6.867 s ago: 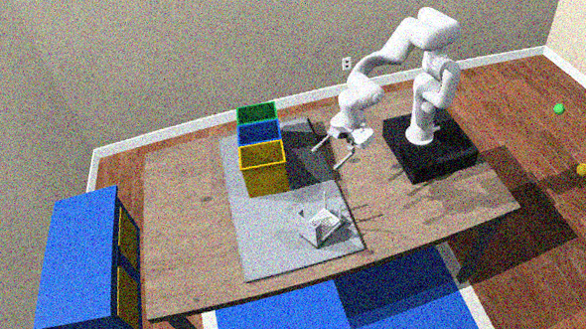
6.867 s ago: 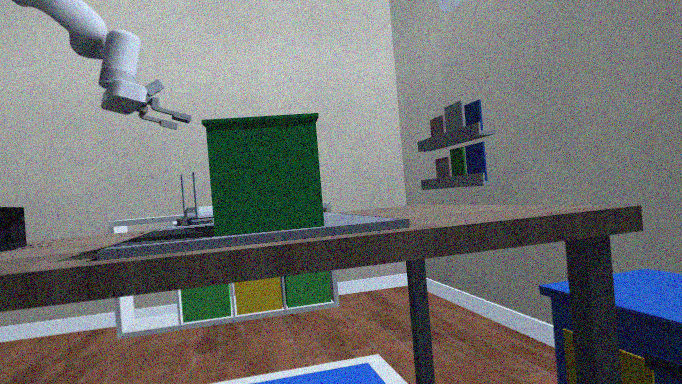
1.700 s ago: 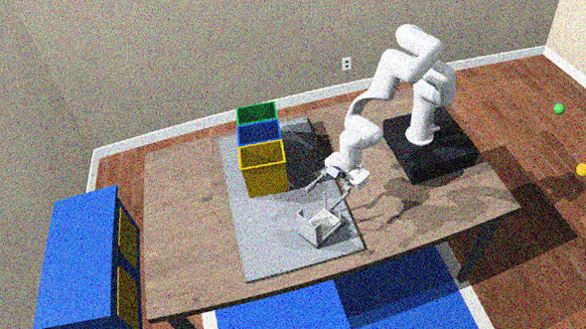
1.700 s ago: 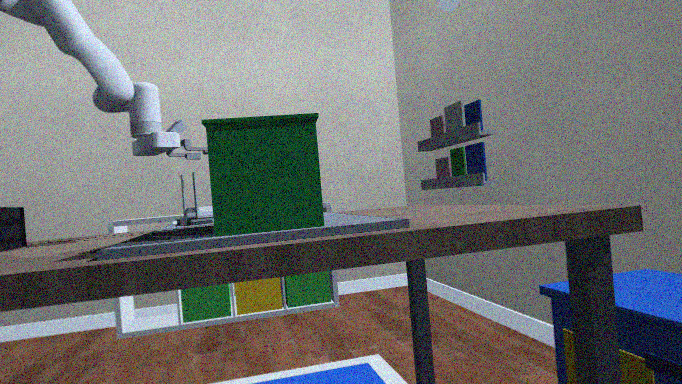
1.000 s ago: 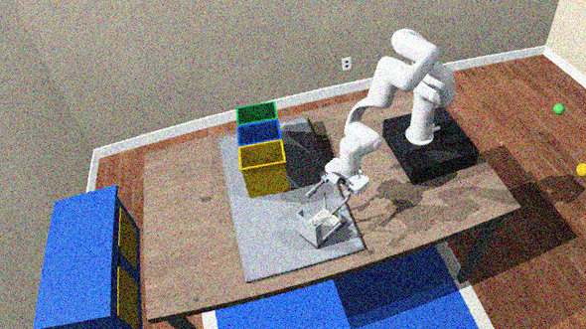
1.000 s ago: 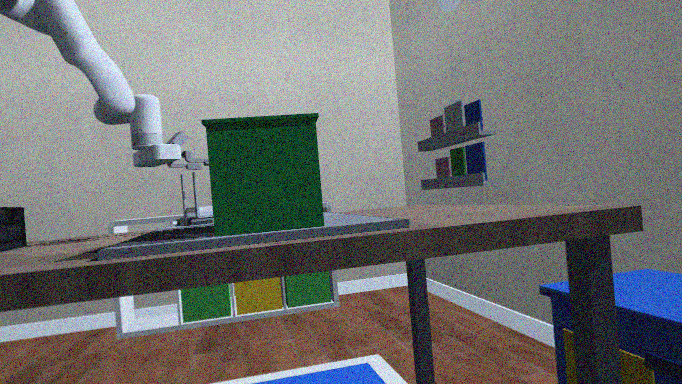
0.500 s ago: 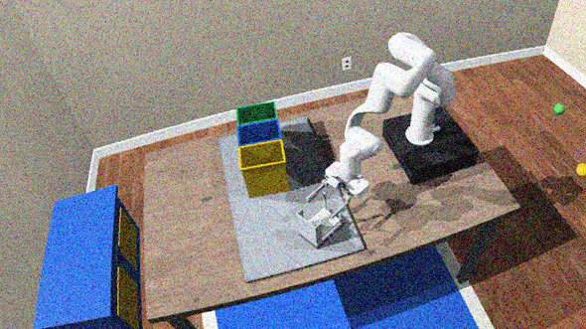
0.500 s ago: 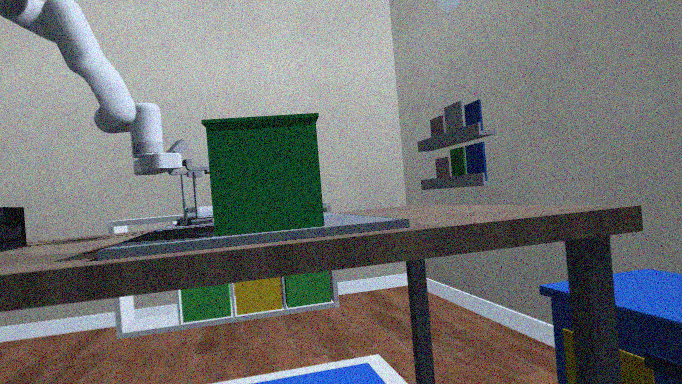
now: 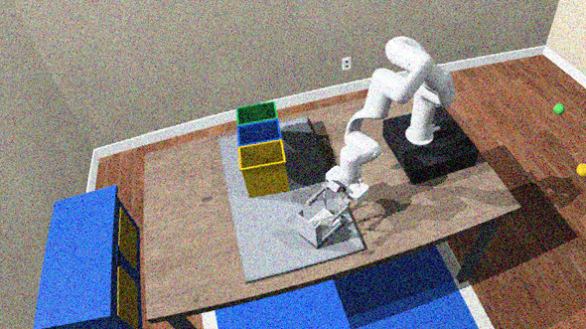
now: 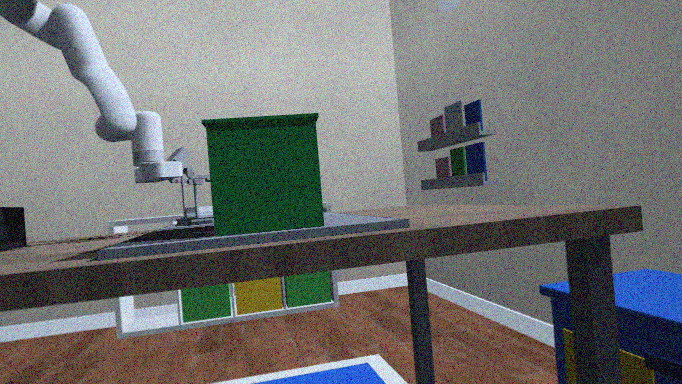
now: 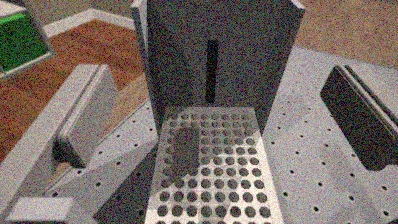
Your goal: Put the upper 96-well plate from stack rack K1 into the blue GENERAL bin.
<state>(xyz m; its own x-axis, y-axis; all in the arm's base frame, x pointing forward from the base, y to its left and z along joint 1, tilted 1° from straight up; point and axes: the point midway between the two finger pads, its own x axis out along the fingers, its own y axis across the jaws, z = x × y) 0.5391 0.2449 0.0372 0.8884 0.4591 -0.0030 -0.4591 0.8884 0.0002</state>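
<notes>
My hand is 2 cm short of the white 96-well plate, 1 cm to the right of it and 8 cm above it. Also, from my hand: blue bin (13 cm ahead, 43 cm to the right, 3 cm below); yellow bin (15 cm ahead, 30 cm to the right, 3 cm below); green bin (11 cm ahead, 56 cm to the right, 3 cm below).
</notes>
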